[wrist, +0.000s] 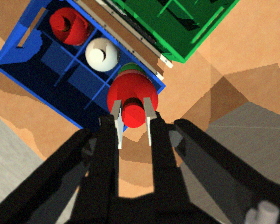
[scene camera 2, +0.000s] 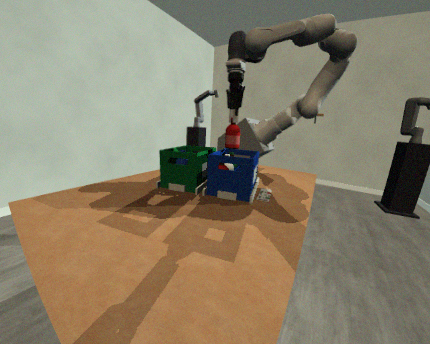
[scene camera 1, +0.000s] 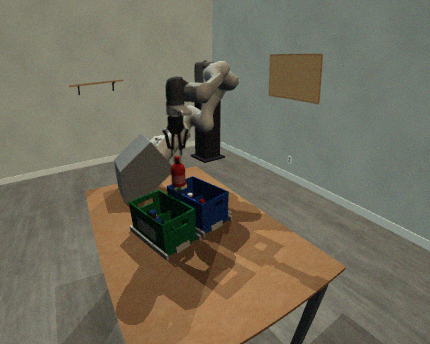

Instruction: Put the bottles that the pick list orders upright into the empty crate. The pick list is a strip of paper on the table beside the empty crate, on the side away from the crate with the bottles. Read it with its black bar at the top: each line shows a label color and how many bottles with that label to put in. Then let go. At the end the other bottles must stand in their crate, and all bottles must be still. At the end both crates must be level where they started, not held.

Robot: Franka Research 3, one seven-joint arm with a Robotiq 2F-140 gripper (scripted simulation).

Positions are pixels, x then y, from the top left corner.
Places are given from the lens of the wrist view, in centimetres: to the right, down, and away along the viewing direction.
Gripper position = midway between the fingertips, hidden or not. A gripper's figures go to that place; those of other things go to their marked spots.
my gripper (wrist: pixel 133 109): -1, 0, 21
red bottle (wrist: pixel 131 86): -1, -3, 22
white bottle (wrist: pixel 105 55): -7, -12, 36
red bottle (wrist: pixel 74 29): -13, -17, 35
